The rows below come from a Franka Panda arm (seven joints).
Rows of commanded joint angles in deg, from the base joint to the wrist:
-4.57, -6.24, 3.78, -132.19, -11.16, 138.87, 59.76
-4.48, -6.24, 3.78, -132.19, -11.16, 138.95, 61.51
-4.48, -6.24, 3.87, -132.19, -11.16, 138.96, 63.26
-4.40, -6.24, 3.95, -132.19, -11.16, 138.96, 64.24
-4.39, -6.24, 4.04, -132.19, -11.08, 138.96, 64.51
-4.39, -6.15, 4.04, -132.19, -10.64, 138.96, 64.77
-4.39, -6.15, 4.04, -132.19, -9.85, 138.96, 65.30
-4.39, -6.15, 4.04, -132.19, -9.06, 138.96, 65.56
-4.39, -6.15, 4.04, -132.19, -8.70, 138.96, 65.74
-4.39, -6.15, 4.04, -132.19, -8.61, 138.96, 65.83
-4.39, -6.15, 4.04, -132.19, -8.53, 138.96, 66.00
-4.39, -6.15, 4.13, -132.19, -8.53, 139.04, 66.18
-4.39, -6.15, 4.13, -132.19, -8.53, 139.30, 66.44
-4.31, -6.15, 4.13, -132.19, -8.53, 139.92, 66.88
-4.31, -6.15, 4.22, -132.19, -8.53, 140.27, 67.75
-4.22, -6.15, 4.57, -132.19, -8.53, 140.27, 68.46
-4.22, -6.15, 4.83, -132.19, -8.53, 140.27, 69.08
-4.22, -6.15, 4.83, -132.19, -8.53, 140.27, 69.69
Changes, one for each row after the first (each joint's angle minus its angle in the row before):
0.09, 0.00, 0.00, 0.00, 0.00, 0.08, 1.75
0.00, 0.00, 0.09, 0.00, 0.00, 0.01, 1.75
0.08, 0.00, 0.08, 0.00, 0.00, 0.00, 0.98
0.01, 0.00, 0.09, 0.00, 0.08, 0.00, 0.27
0.00, 0.09, 0.00, 0.00, 0.44, 0.00, 0.26
0.00, 0.00, 0.00, 0.00, 0.79, 0.00, 0.53
0.00, 0.00, 0.00, 0.00, 0.79, 0.00, 0.26
0.00, 0.00, 0.00, 0.00, 0.36, 0.00, 0.18
0.00, 0.00, 0.00, 0.00, 0.09, 0.00, 0.09
0.00, 0.00, 0.00, 0.00, 0.08, 0.00, 0.17
0.00, 0.00, 0.09, 0.00, 0.00, 0.08, 0.18
0.00, 0.00, 0.00, 0.00, 0.00, 0.26, 0.26
0.08, 0.00, 0.00, 0.00, 0.00, 0.62, 0.44
0.00, 0.00, 0.09, 0.00, 0.00, 0.35, 0.87
0.09, 0.00, 0.35, 0.00, 0.00, 0.00, 0.71
0.00, 0.00, 0.26, 0.00, 0.00, 0.00, 0.62
0.00, 0.00, 0.00, 0.00, 0.00, 0.00, 0.61

